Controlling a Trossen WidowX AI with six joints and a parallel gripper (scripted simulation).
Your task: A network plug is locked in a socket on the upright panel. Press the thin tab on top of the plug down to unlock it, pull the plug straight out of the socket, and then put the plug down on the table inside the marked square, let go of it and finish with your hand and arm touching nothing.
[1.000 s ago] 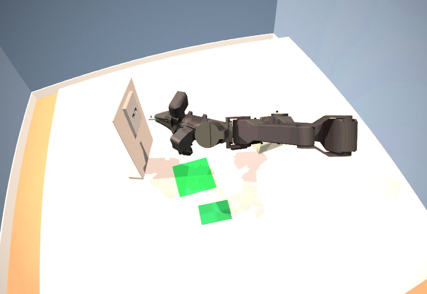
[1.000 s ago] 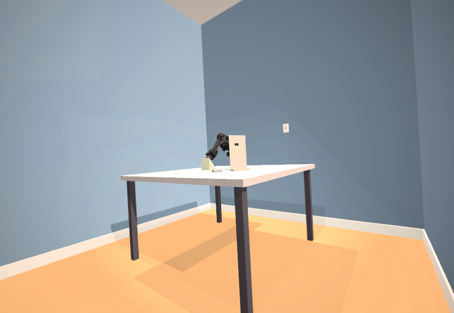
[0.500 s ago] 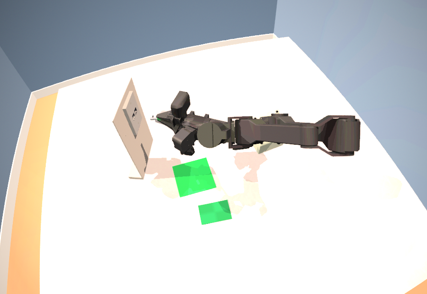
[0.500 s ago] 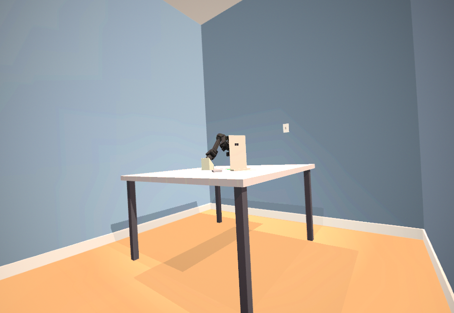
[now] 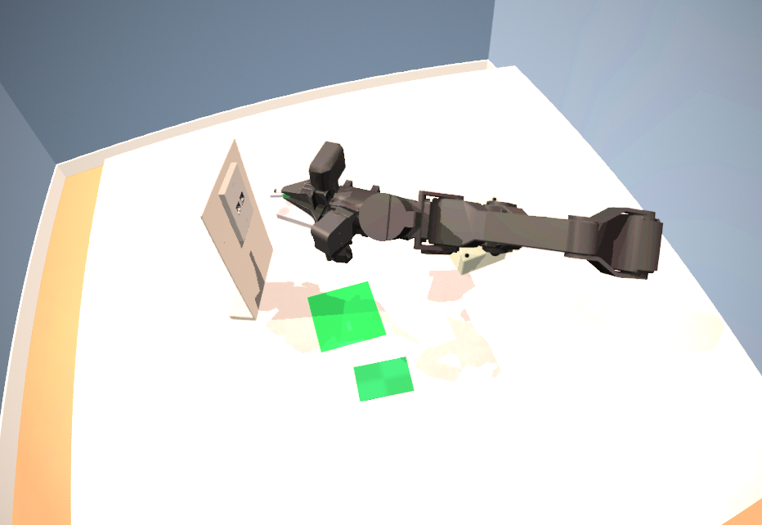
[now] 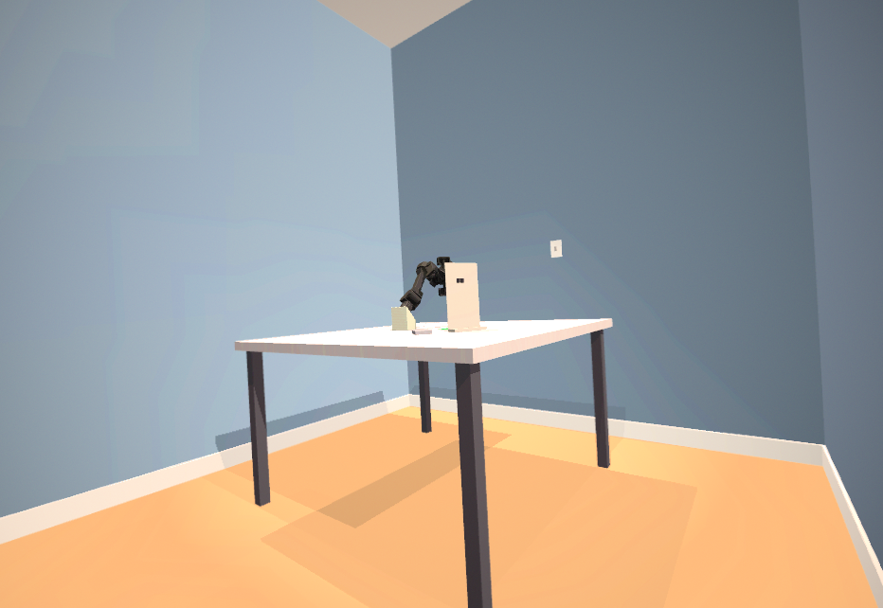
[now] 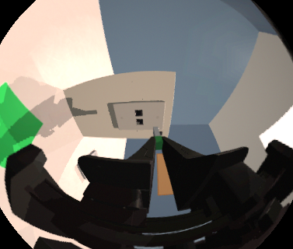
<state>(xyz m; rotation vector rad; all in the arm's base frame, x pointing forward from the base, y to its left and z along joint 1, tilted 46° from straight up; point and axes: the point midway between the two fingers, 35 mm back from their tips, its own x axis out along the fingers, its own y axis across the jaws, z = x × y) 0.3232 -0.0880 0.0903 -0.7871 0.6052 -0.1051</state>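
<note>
The green marked square lies 25 cm below my gripper tip, 9 cm to the left of it and 5 cm behind it. From my gripper tip the other things lie so: network plug right at my gripper tip; upright panel 12 cm below, 9 cm ahead, 3 cm to the right.
</note>
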